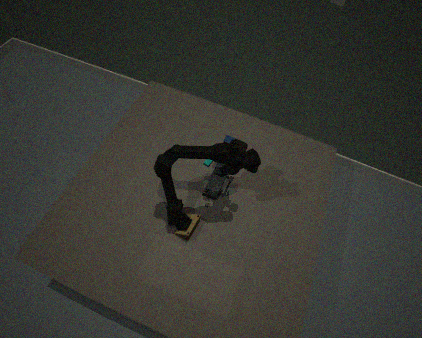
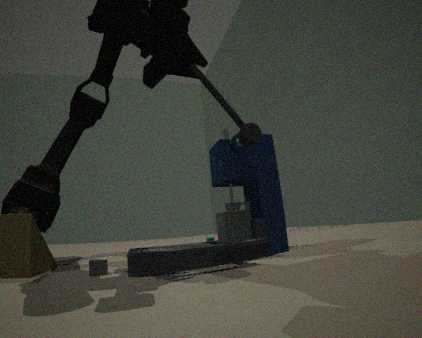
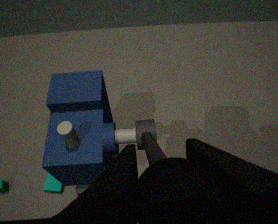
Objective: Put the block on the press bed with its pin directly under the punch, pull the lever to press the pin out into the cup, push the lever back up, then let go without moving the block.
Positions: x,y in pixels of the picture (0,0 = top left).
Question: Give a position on a blue press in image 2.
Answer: At 255,167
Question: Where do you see a blue press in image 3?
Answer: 81,98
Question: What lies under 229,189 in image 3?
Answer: The gripper.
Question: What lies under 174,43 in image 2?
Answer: The gripper.
